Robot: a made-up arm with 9 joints.
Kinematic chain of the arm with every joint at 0, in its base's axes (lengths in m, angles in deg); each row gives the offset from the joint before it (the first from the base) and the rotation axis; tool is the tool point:
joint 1: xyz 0 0 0.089 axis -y
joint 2: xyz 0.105 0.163 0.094 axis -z
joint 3: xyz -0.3 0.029 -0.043 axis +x
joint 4: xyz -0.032 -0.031 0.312 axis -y
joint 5: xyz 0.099 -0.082 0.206 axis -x
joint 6: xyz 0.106 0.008 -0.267 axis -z
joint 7: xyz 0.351 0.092 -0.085 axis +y
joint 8: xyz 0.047 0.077 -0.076 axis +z
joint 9: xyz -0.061 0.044 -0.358 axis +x
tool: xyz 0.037 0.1 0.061
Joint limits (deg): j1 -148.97..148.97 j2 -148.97..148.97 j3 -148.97..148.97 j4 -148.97..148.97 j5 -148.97..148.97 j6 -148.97..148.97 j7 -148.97..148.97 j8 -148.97..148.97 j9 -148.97..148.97
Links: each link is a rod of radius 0.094 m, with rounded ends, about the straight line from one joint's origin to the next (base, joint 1, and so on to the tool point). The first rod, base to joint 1, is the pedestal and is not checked.
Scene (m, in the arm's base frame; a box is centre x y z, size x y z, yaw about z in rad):
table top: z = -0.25
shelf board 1: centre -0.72 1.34 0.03 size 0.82 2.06 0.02 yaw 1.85
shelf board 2: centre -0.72 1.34 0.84 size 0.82 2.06 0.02 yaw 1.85
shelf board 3: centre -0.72 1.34 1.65 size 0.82 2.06 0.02 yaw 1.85
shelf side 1: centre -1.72 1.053 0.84 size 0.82 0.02 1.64 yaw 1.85
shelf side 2: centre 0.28 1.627 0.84 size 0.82 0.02 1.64 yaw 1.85
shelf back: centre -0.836 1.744 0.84 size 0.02 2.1 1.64 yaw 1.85
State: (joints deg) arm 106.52 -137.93 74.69 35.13 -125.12 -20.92 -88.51 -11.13 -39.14
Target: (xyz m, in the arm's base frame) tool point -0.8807 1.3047 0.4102
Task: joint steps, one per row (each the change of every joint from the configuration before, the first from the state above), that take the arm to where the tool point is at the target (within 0.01 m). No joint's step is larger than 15 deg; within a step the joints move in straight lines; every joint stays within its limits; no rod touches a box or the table.
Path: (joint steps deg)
1: 2.25 11.02 -0.39 -4.41 -3.02 3.12 -12.34 -4.68 2.34
2: 2.25 11.02 -0.39 -4.42 -3.01 3.11 -12.34 -4.68 2.34
3: 2.25 11.02 -0.40 -4.41 -3.02 3.12 -12.34 -4.68 2.34
4: 4.14 4.98 -4.62 -2.17 3.01 12.47 -3.22 -2.97 0.87
5: 4.15 4.99 -4.62 -2.16 3.02 12.47 -3.23 -2.97 0.87
6: 4.14 4.99 -4.62 -2.17 3.01 12.48 -3.22 -2.98 0.86
7: 4.15 4.98 -4.62 -2.16 3.01 12.47 -3.23 -2.97 0.87
8: -2.73 -12.21 1.46 2.46 0.55 -9.90 10.26 5.28 -2.10
9: -2.74 -12.20 1.45 2.47 0.54 -9.91 10.26 5.27 -2.10
10: -2.73 -12.21 1.45 2.46 0.54 -9.91 10.26 5.28 -2.10
11: -2.74 -12.21 1.46 2.46 0.55 -9.90 10.26 5.27 -2.10
12: -2.73 -12.21 1.45 2.47 0.54 -9.91 10.25 5.28 -2.10

